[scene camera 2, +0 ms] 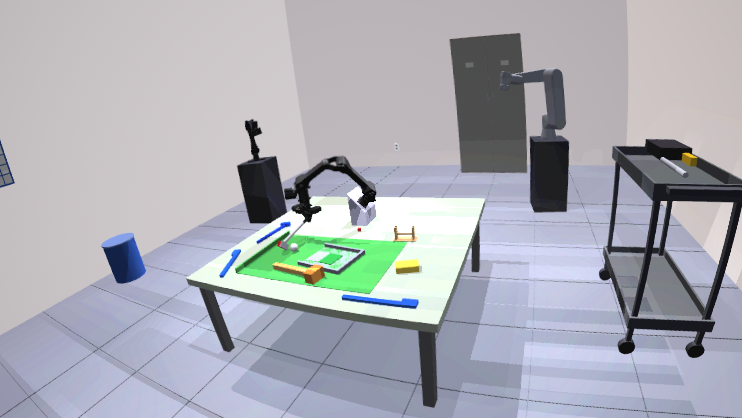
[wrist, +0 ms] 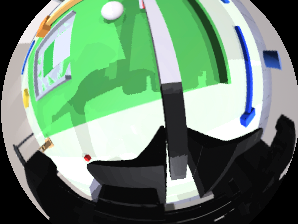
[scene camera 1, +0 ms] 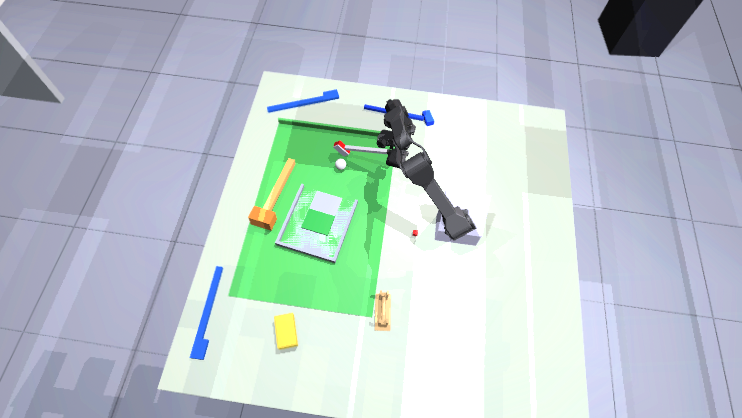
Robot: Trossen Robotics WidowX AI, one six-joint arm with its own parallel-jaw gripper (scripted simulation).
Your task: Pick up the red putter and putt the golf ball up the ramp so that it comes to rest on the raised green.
Labels:
One and the same spot on a green mat: [wrist: 113, 67] is [scene camera 1: 369, 178].

